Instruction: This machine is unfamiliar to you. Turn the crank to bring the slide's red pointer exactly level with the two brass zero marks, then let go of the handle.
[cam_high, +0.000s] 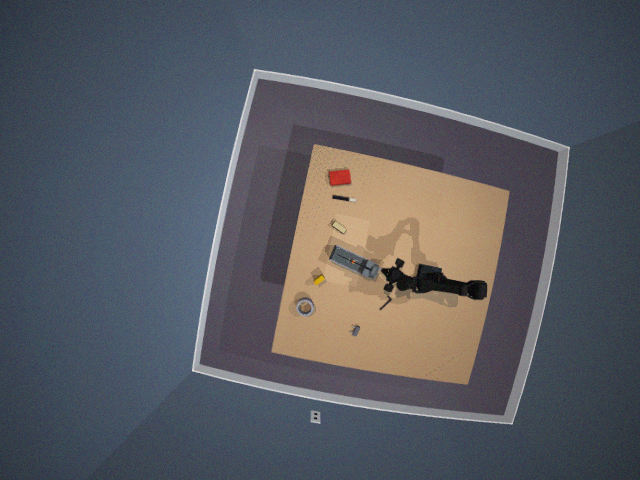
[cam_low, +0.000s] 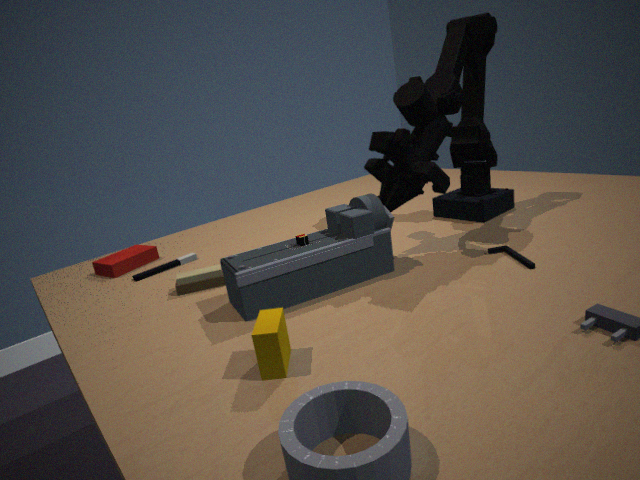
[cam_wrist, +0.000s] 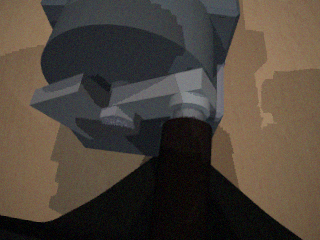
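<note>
The black crank handle lies 20 mm behind my gripper tip and 20 mm above it. Round my gripper tip: black hex key: 130 mm behind, 170 mm to the left, 80 mm below; red pointer: 170 mm ahead, 10 mm to the left; tan block: 300 mm ahead, 140 mm to the right, 60 mm below.
</note>
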